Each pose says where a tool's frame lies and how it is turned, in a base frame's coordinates. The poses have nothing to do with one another.
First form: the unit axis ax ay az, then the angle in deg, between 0 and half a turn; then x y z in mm.
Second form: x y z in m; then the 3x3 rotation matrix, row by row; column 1 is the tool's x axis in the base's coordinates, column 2 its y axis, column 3 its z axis. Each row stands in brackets. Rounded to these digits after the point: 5 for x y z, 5 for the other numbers.
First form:
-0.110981, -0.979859, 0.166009, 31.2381, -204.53, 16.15, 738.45
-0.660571, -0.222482, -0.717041, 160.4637, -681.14, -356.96, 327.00
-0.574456, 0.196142, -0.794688, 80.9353, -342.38, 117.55, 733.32
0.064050, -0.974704, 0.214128, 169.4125, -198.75, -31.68, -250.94
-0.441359, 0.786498, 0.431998, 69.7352, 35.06, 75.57, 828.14
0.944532, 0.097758, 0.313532, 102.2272, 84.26, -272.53, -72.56
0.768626, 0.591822, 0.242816, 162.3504, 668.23, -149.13, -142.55
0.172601, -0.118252, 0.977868, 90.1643, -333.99, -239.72, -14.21
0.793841, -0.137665, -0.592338, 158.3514, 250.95, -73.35, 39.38
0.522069, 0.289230, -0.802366, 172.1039, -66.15, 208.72, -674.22
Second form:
[-0.20453, 0.01615, 0.73845], [[0.85681, -0.07033, -0.51082], [0.10186, 0.99422, 0.03397], [0.50548, -0.08114, 0.85902]]
[-0.68114, -0.35696, 0.32700], [[-0.09484, 0.52525, 0.84565], [0.04569, -0.84628, 0.53077], [0.99444, 0.08898, 0.05627]]
[-0.34238, 0.11755, 0.73332], [[0.43556, 0.68984, 0.57828], [-0.87969, 0.18996, 0.43597], [0.19090, -0.69860, 0.68958]]
[-0.19875, -0.03168, -0.25094], [[-0.97484, -0.16314, -0.15189], [-0.08445, 0.90094, -0.42564], [0.20629, -0.40210, -0.89205]]
[0.03506, 0.07557, 0.82814], [[0.47369, -0.63216, 0.61319], [0.17836, 0.75069, 0.63612], [-0.86244, -0.19196, 0.46834]]
[0.08426, -0.27253, -0.07256], [[0.86930, -0.19453, 0.45440], [0.41831, -0.20021, -0.88596], [0.26332, 0.96025, -0.09267]]
[0.66823, -0.14913, -0.14255], [[0.20084, 0.81475, 0.54392], [0.96199, -0.26891, 0.04760], [0.18505, 0.51369, -0.83778]]
[-0.33399, -0.23972, -0.01421], [[0.02701, -0.99833, 0.05101], [0.95739, 0.01116, -0.28857], [0.28752, 0.05663, 0.95610]]
[0.25095, -0.07335, 0.03938], [[0.28645, 0.00766, -0.95806], [-0.42938, -0.89290, -0.13552], [-0.85649, 0.45020, -0.25248]]
[-0.06615, 0.20872, -0.67422], [[-0.44799, 0.41079, -0.79407], [0.19034, -0.82400, -0.53366], [-0.87354, -0.39022, 0.29096]]

